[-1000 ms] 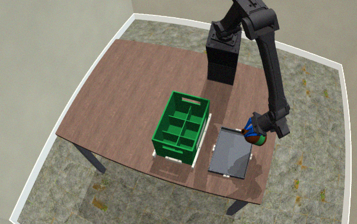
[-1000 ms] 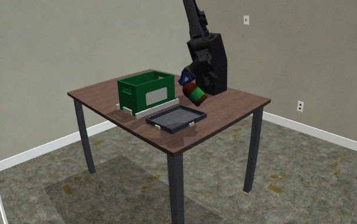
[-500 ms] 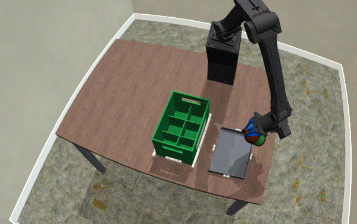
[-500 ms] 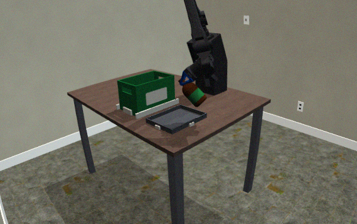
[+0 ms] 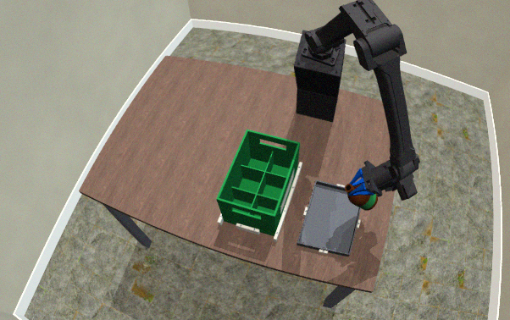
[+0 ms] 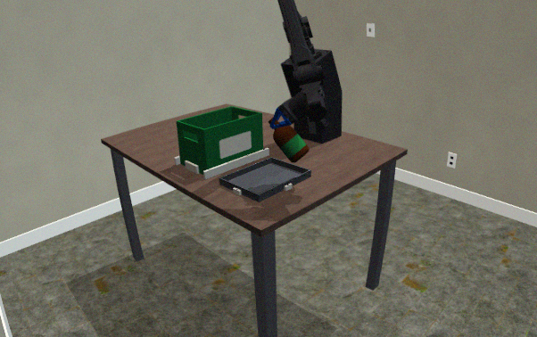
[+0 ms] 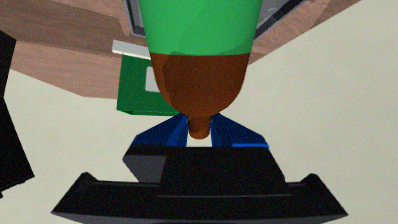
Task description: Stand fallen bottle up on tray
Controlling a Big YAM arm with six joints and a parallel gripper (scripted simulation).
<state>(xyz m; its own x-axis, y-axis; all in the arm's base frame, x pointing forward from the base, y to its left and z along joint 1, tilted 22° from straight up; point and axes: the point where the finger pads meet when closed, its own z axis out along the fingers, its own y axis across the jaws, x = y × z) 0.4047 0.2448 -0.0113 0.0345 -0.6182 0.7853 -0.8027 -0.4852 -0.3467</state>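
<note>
The bottle is 4 cm below my hand, 3 cm to the left of it and 2 cm behind it. Round my hand: tray 18 cm below, 2 cm to the right, 2 cm ahead; green crate 29 cm to the right, 11 cm below, 4 cm ahead.
</note>
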